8 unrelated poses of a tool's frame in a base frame.
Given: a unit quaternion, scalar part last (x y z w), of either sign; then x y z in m.
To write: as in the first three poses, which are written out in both.
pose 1, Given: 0.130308 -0.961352 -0.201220 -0.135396 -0.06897 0.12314 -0.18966
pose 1, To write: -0.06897 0.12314 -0.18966 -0.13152 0.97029 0.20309 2.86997
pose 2, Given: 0.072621 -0.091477 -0.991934 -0.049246 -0.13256 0.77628 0.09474
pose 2, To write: -0.13256 0.77628 0.09474 -0.07271 0.09159 0.99314 3.04306
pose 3, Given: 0.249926 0.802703 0.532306 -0.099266 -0.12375 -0.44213 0.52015
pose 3, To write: -0.12375 -0.44213 0.52015 -0.25117 -0.80669 -0.53495 2.94273
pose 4, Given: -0.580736 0.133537 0.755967 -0.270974 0.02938 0.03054 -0.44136
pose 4, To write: 0.02938 0.03054 -0.44136 0.60331 -0.13873 -0.78535 2.59278
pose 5, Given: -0.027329 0.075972 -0.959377 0.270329 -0.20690 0.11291 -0.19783
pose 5, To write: -0.20690 0.11291 -0.19783 -0.02839 0.07891 -0.99648 2.59412
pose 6, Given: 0.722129 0.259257 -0.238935 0.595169 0.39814 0.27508 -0.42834
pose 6, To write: 0.39814 0.27508 -0.42834 0.89862 0.32262 -0.29733 1.86664
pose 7, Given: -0.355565 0.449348 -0.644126 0.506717 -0.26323 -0.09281 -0.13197
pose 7, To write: -0.26323 -0.09281 -0.13197 -0.41243 0.52122 -0.74715 2.07885
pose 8, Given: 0.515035 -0.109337 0.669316 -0.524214 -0.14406 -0.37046 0.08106
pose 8, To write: -0.14406 -0.37046 0.08106 -0.60479 0.12839 -0.78596 2.03801
